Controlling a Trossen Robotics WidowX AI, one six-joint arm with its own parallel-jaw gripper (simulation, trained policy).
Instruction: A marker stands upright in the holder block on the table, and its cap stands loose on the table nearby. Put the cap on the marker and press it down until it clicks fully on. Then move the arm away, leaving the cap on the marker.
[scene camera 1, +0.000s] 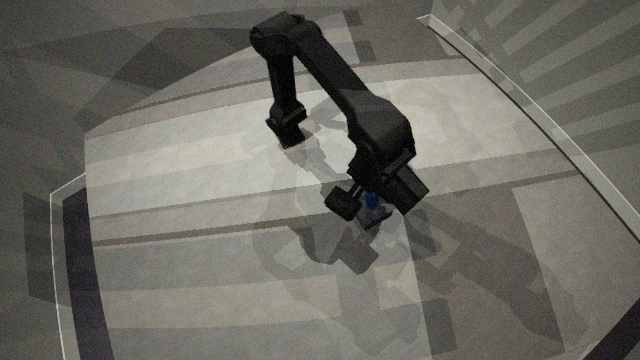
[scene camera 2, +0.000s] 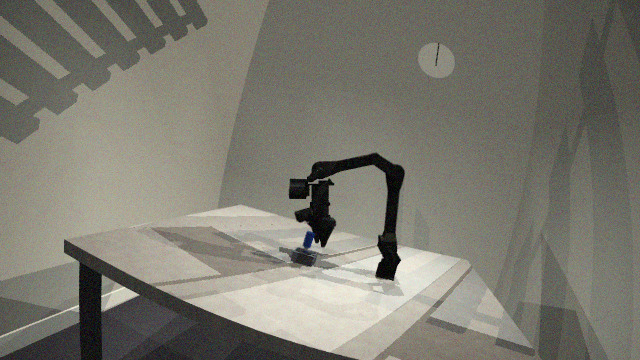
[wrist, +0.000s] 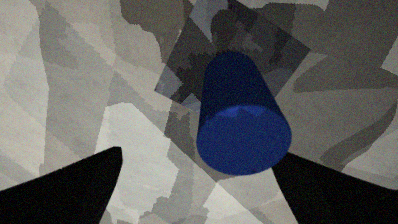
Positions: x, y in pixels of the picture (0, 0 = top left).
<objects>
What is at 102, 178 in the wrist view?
My gripper.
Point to a blue cap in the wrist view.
At 242, 131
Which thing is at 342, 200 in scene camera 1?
My gripper.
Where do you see my gripper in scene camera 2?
319, 245
</objects>
